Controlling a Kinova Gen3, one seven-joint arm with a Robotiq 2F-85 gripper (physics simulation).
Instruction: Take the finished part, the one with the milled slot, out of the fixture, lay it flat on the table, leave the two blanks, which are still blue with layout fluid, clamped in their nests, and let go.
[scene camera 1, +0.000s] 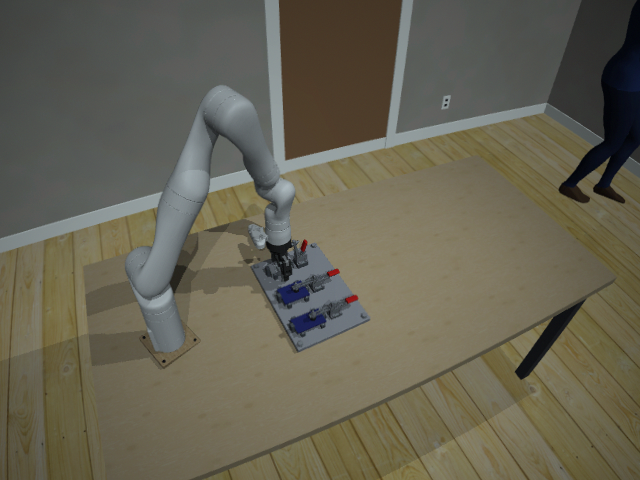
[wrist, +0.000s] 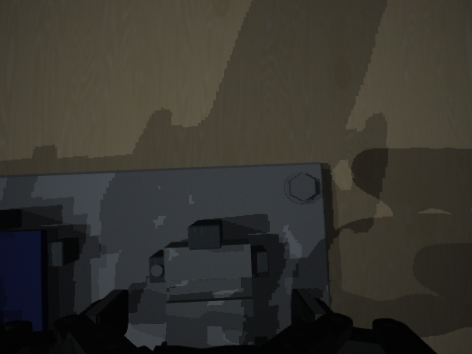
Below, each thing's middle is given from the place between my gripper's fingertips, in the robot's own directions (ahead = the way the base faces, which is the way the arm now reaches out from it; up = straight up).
Right now my hand is 10 mm below the finished part (wrist: 209, 291). The rest, counted from my hand: fixture plate (scene camera 1: 335, 290): 50 mm ahead, 110 mm to the right, 10 mm below; then stop block (wrist: 203, 234): 40 mm behind, 10 mm above.
